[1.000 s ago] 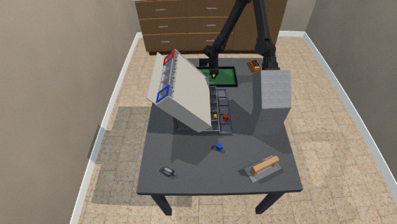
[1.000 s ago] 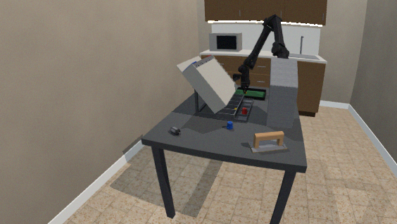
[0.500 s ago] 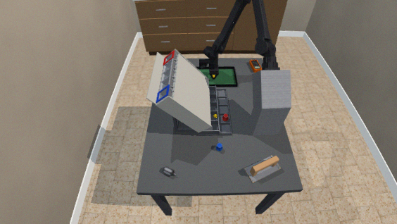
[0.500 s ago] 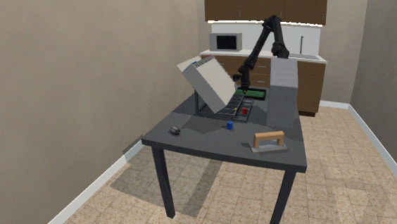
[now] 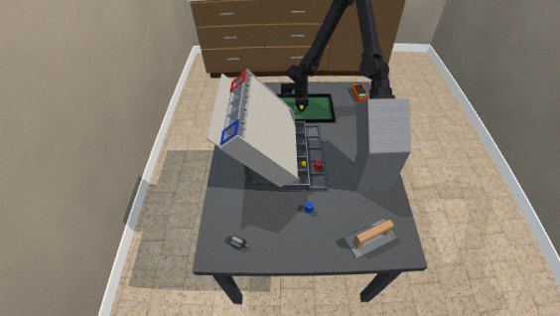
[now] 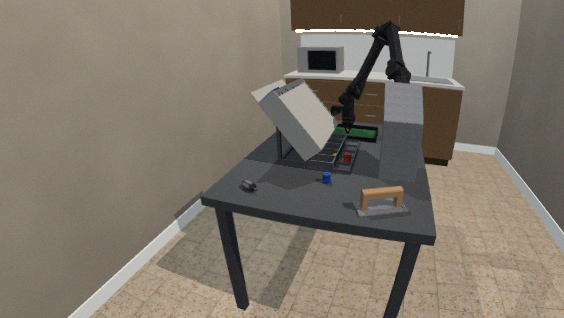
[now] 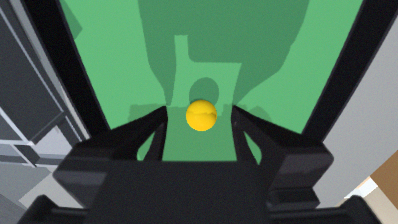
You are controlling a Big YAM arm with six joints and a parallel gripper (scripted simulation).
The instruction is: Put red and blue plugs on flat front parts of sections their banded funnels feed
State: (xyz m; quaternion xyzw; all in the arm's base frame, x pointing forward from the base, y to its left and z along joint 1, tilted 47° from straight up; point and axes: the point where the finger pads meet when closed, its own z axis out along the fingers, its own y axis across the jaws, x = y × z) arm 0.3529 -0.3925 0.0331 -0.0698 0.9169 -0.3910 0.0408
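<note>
Right now the green marble tray is 2 cm ahead of my hand, 1 cm to the right of it and 1 cm below it. Also, from my hand: blue plug: 60 cm to the left, 6 cm behind; beige cover: 33 cm to the left, 19 cm above, 11 cm ahead; red plug: 39 cm to the left, 9 cm behind.
</note>
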